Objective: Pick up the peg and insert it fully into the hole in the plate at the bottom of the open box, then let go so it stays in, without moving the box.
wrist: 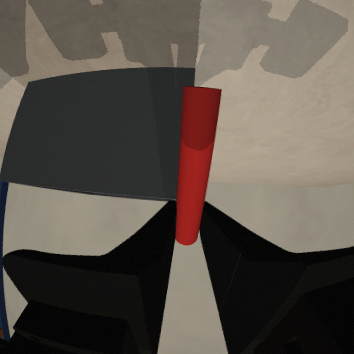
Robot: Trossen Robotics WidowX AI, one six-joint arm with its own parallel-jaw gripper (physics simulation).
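Places are measured from the arm's base along level axes (x ahead, y left, z up), in millimetres.
Where they show: gripper, fingertip midpoint: (186, 207).
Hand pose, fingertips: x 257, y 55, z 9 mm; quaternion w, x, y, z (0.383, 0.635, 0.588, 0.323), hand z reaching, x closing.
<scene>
Each offset is from my fingertips to the top centre of the thing. "spot": to the spot under its first point. Level surfaces: height alone.
The red peg {dz +22, dx -24, dy +2 mm} (196, 165) is a smooth round rod. My gripper (186, 207) is shut on it near its lower end in the wrist view, and the rest sticks out beyond the fingertips. A flat dark grey surface {spot: dz -43, dx -2, dy -65 mm} (95, 135), seemingly an outer wall of the box, lies left of the peg. Its right edge runs beside the peg in the view; whether they touch cannot be told. The inside of the box, the plate and its hole do not show.
A beige table top {dz -103 mm} (280, 130) spans the upper part and right, with gripper-shaped shadows across its top. A thin blue strip (3, 240) runs down the left edge, with a bit of orange near its foot. Pale grey ground shows beyond the table's edge.
</scene>
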